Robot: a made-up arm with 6 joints. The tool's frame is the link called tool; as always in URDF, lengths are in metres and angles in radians. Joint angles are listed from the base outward.
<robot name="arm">
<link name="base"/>
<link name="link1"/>
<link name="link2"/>
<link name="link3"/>
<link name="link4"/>
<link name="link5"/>
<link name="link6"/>
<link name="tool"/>
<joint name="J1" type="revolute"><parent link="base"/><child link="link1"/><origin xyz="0.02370 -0.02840 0.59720" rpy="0.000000 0.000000 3.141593"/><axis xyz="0 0 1"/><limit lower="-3.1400" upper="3.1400"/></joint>
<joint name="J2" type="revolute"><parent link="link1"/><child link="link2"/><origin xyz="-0.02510 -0.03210 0.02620" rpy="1.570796 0.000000 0.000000"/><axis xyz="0 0 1"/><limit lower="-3.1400" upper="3.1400"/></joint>
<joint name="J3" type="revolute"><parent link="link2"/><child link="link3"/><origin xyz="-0.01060 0.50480 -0.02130" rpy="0.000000 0.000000 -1.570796"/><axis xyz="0 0 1"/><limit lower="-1.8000" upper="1.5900"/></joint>
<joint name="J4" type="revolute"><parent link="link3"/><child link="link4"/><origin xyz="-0.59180 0.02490 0.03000" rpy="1.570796 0.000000 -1.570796"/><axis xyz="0 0 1"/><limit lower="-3.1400" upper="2.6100"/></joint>
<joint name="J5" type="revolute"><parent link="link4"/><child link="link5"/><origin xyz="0.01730 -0.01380 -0.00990" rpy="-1.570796 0.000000 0.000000"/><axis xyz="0 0 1"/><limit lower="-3.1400" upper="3.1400"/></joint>
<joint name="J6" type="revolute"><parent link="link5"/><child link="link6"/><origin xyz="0.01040 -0.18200 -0.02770" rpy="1.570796 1.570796 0.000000"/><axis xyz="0 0 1"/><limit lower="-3.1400" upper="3.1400"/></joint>
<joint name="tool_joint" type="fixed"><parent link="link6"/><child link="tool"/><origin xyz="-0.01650 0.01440 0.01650" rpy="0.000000 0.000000 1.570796"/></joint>
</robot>
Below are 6 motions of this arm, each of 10 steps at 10 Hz.
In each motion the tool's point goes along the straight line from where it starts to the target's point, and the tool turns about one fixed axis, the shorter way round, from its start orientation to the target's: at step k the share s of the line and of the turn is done. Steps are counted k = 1, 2, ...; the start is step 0. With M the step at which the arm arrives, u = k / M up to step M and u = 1 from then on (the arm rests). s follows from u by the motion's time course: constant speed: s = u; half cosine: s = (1 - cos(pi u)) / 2; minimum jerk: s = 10 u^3 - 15 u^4 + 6 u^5.
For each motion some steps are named. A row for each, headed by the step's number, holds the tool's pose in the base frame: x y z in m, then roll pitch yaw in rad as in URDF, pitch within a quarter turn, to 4 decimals.
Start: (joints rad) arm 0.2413 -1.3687 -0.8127 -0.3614 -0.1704 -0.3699
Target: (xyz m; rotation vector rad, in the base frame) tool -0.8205 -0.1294 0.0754 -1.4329 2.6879 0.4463
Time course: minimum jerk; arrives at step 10
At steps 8, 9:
8: -0.8333 -0.1383 0.0865 2.8916 0.1479 -2.1827
9: -0.8224 -0.1307 0.0770 2.9089 0.1846 -2.1840

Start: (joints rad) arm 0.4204 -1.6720 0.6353 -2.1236 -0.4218 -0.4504
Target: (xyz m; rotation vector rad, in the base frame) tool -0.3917 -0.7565 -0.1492 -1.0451 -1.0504 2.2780
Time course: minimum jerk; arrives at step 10
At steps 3, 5, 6, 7, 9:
3: -0.9629 -0.4765 0.7695 0.4992 0.6986 -2.3670
5: -0.7330 -0.5892 0.3996 -0.1985 0.8576 -3.0635
6: -0.6084 -0.6503 0.1993 -0.5977 0.7873 2.8211
7: -0.5030 -0.7019 0.0298 -0.8610 0.6568 2.5583
9: -0.3975 -0.7536 -0.1398 -1.0549 0.4851 2.3649

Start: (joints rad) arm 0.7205 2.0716 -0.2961 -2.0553 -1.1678 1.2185
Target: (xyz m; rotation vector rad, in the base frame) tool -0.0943 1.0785 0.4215 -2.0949 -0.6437 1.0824
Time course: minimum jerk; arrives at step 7
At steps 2, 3, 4, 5, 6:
2: 0.6035 0.8806 0.2371 -2.4669 0.9368 -0.3036
3: 0.4214 0.9323 0.2852 -2.2799 0.8677 0.0854
4: 0.2059 0.9934 0.3422 -2.1415 0.7403 0.4721
5: 0.0238 1.0450 0.3903 -2.0879 0.6122 0.7478
6: -0.0753 1.0731 0.4165 -2.0783 0.5392 0.8845

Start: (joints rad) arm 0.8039 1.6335 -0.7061 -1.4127 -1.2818 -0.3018
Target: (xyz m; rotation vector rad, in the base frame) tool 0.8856 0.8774 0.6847 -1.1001 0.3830 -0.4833
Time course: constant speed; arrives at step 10
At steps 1, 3, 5, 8, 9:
1: 0.6138 0.8428 1.0093 -1.0686 -0.7596 0.1898
3: 0.6742 0.8505 0.9371 -1.0236 -0.5762 -0.0068
5: 0.7346 0.8582 0.8650 -1.0220 -0.3895 -0.1762
8: 0.8252 0.8697 0.7568 -1.0784 -0.1152 -0.4159
9: 0.8554 0.8736 0.7208 -1.1112 -0.0277 -0.4977

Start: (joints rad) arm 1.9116 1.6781 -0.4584 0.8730 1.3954 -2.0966
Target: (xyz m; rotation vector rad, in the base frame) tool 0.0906 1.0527 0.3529 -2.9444 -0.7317 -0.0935
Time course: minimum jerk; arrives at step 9
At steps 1, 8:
1: -0.5084 0.9951 0.6103 -2.2049 0.4092 1.1542
8: 0.0836 1.0520 0.3559 -3.0455 -0.0768 0.4883

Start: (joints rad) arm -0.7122 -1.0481 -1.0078 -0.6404 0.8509 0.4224
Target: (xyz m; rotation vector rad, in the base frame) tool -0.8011 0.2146 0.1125 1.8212 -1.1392 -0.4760
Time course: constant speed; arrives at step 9
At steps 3, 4, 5, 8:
3: -0.8296 0.4799 0.4716 1.3993 -0.9250 -1.2822
4: -0.8248 0.4357 0.4118 1.5371 -0.7854 -1.2877
5: -0.8201 0.3914 0.3519 1.6581 -0.6466 -1.2686
8: -0.8058 0.2588 0.1724 1.9975 -0.2525 -1.1181

